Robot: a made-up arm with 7 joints.
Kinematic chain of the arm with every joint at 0, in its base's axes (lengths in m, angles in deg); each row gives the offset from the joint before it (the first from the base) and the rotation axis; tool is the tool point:
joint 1: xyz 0 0 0.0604 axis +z
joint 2: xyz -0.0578 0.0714 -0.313 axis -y
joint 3: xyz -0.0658 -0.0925 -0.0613 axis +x
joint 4: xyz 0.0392 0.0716 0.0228 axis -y
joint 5: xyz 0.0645 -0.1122 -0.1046 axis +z
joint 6: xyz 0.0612 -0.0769 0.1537 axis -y
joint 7: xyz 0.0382 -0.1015 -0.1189 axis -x
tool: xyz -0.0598 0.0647 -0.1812
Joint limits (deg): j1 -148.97..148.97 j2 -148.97..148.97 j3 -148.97..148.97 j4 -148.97..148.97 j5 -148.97..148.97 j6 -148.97..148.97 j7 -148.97..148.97
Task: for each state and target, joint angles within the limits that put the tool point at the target. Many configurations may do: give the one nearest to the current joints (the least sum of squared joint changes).
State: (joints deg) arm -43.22 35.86 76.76 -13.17 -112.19 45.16 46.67
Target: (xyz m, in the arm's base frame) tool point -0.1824 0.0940 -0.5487
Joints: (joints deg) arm -9.90 48.86 78.10 -33.96 -132.61 19.12 25.25
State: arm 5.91 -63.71 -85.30 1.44 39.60 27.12 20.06
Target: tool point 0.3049 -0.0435 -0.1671
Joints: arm 23.90 -35.45 -109.04 -5.06 15.07 18.14 43.08
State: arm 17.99 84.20 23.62 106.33 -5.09 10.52 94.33
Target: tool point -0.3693 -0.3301 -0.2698
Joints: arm -7.10 88.77 0.44 114.00 17.35 23.21 89.75
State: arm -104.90 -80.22 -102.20 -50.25 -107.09 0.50 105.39
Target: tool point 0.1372 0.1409 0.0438
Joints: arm -88.44 -81.41 -90.26 -35.89 -97.76 -1.15 115.29
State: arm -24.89 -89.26 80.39 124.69 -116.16 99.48 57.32
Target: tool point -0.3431 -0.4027 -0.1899
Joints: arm 21.58 -108.97 39.72 127.22 -92.23 86.16 33.91
